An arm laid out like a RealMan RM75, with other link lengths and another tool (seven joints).
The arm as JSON. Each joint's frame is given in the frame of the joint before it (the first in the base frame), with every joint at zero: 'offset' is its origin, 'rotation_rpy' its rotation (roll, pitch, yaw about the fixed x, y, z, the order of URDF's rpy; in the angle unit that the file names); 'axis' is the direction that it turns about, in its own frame. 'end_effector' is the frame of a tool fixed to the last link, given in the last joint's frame.
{
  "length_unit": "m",
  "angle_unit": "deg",
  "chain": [
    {
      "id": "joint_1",
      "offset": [
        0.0,
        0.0,
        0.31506
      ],
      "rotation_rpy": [
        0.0,
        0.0,
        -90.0
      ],
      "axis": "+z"
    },
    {
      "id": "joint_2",
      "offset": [
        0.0,
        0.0,
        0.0
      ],
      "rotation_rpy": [
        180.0,
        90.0,
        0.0
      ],
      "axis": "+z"
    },
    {
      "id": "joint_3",
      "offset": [
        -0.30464,
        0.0,
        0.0
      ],
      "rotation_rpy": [
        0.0,
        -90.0,
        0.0
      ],
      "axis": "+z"
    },
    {
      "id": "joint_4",
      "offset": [
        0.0,
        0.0,
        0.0
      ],
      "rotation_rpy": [
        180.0,
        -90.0,
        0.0
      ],
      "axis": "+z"
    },
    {
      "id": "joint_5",
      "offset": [
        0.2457,
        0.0,
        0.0
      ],
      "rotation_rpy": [
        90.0,
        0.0,
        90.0
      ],
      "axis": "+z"
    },
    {
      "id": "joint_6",
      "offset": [
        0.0,
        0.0,
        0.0
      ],
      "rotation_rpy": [
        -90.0,
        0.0,
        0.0
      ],
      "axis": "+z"
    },
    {
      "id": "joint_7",
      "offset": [
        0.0,
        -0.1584,
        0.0
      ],
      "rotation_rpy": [
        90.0,
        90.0,
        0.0
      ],
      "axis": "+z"
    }
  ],
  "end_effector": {
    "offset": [
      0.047,
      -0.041,
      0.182
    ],
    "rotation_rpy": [
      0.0,
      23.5,
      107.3
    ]
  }
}
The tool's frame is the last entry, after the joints.
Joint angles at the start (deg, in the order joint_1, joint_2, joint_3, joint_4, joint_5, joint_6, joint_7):
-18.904, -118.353, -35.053, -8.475, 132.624, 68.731, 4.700
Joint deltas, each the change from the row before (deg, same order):
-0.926, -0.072, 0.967, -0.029, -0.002, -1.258, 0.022
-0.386, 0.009, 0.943, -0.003, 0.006, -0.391, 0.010
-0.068, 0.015, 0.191, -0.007, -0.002, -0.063, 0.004
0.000, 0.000, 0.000, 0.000, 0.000, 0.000, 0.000
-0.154, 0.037, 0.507, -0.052, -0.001, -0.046, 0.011
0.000, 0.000, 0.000, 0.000, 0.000, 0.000, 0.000
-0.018, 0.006, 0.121, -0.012, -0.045, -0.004, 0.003
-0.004, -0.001, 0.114, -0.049, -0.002, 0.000, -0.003
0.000, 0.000, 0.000, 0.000, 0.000, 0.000, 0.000
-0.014, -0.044, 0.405, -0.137, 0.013, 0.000, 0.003
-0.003, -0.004, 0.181, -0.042, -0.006, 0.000, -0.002
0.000, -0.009, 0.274, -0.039, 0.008, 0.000, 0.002
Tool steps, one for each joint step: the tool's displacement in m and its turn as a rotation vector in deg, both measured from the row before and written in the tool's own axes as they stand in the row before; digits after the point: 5 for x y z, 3 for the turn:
-0.00079, 0.00820, 0.00797, -1.592, -0.004, -0.190
0.00094, 0.00566, 0.00401, -1.155, 0.243, -0.057
0.00021, 0.00097, 0.00073, -0.224, 0.054, 0.000
0.00000, 0.00000, 0.00000, 0.000, 0.000, 0.000
0.00119, 0.00249, 0.00218, -0.541, 0.258, -0.009
0.00000, 0.00000, 0.00000, 0.000, 0.000, 0.000
0.00017, 0.00042, 0.00027, -0.080, 0.036, -0.008
0.00039, 0.00080, 0.00043, -0.095, 0.068, -0.045
0.00000, 0.00000, 0.00000, 0.000, 0.000, 0.000
0.00140, 0.00326, 0.00149, -0.364, 0.234, -0.161
0.00045, 0.00118, 0.00044, -0.157, 0.078, -0.049
0.00060, 0.00182, 0.00052, -0.260, 0.103, -0.059

